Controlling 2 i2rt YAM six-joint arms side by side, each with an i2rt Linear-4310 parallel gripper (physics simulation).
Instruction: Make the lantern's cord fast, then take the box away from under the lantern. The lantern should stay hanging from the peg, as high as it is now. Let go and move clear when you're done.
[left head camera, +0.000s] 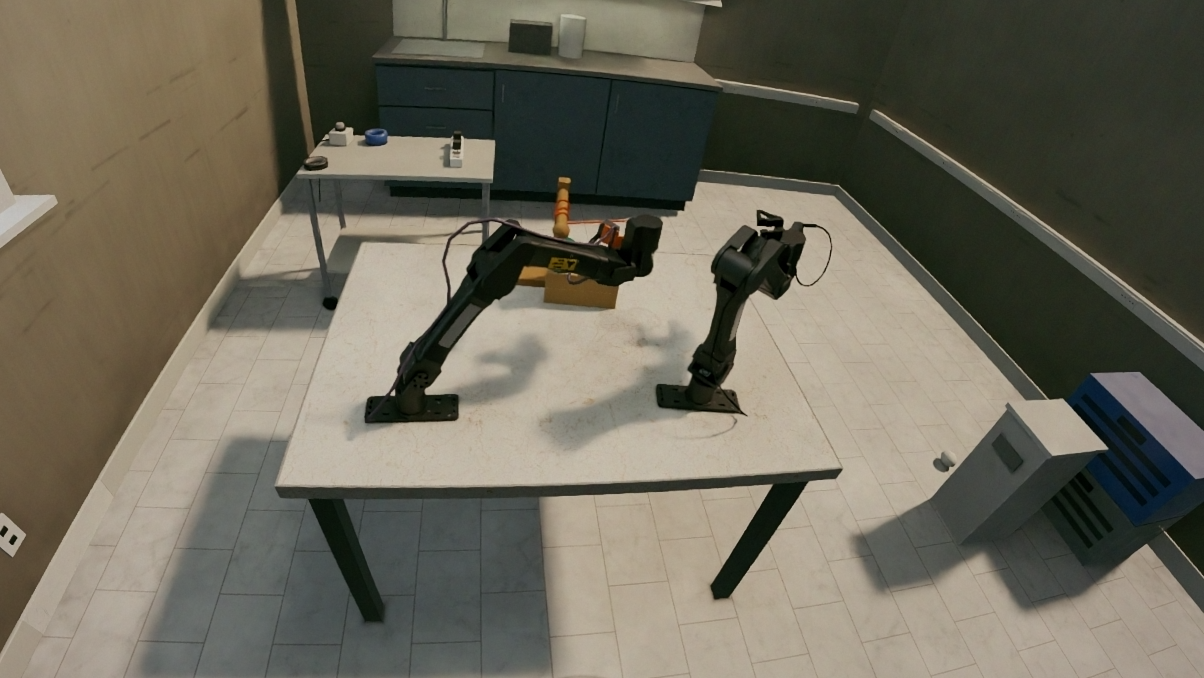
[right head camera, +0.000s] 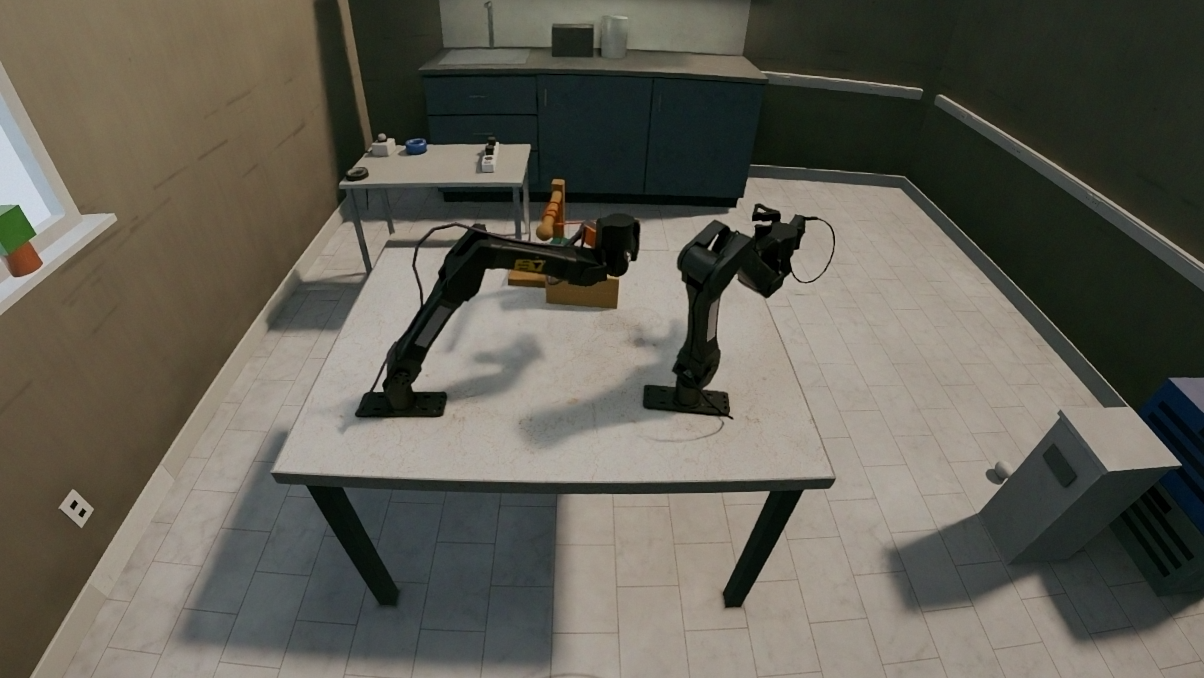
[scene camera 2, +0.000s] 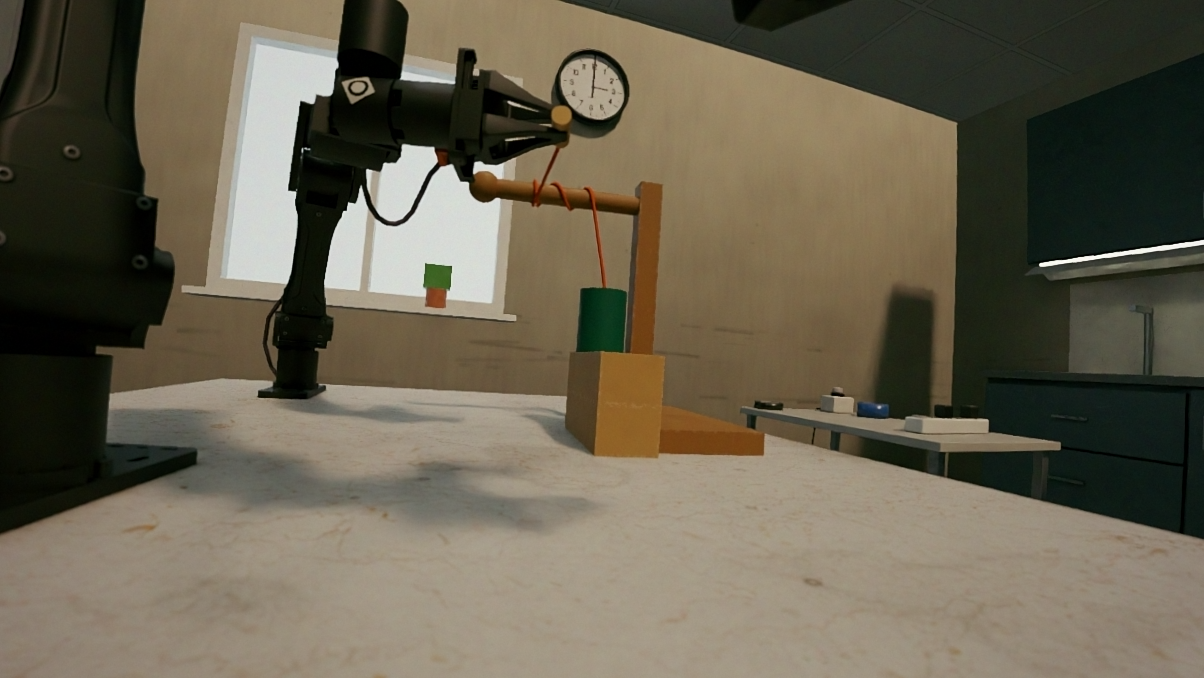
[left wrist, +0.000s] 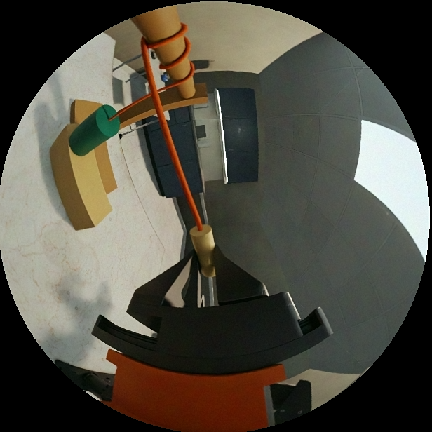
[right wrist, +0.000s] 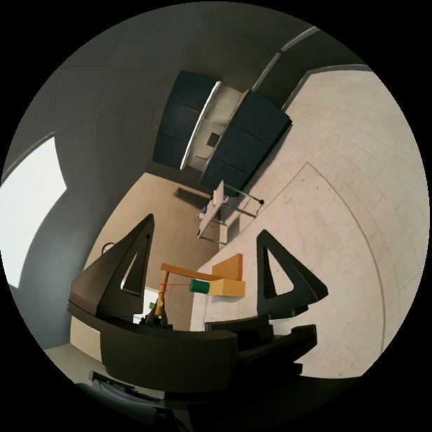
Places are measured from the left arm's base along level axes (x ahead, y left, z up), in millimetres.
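Pixels of known places: left gripper, fingertip midpoint: (scene camera 2: 568, 126); right gripper, fingertip midpoint: (left head camera: 755, 225) (right head camera: 756, 220); left arm's base at its link origin: (left head camera: 412, 409) (right head camera: 403, 405) (scene camera 2: 295, 393); right arm's base at its link origin: (left head camera: 697, 399) (right head camera: 686, 401) (scene camera 2: 26, 496).
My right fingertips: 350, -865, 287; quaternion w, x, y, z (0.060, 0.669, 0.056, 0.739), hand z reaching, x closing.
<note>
Ahead of a thing's pixels: the offset from my right fingertips to its top centre, as dx, dy, dz. "spot": to the spot under its first point.
The green lantern {+61, +497, -107} (scene camera 2: 601, 320) (left wrist: 90, 132) (right wrist: 199, 286) stands upright on the tan box {+52, +437, -187} (scene camera 2: 627, 404) (left wrist: 80, 190) (left head camera: 581, 290). The orange cord {spot: +48, +496, -37} (scene camera 2: 599, 235) (left wrist: 172, 150) rises from the lantern, winds in loops around the wooden peg {spot: -61, +518, +8} (scene camera 2: 513, 191) (left wrist: 157, 22) and runs to a small wooden toggle {-51, +336, +27} (scene camera 2: 561, 117) (left wrist: 202, 240). My left gripper (scene camera 2: 560, 130) (left wrist: 206, 250) is shut on the toggle, above the peg in scene camera 2. The cord between toggle and peg looks straight. My right gripper (right wrist: 210, 226) is open and empty, away from the stand; its fingers do not show in scene camera 2.
The peg's upright post {+117, +503, +43} (scene camera 2: 646, 269) rises from a flat wooden base {spot: +143, +348, -264} (scene camera 2: 716, 433) behind the box. The peg has a ball {spot: -98, +515, +7} (scene camera 2: 483, 186) at its free end. A side table (left head camera: 404, 160) (scene camera 2: 909, 427) with small items stands beyond the worktable, near blue cabinets (left head camera: 551, 134).
</note>
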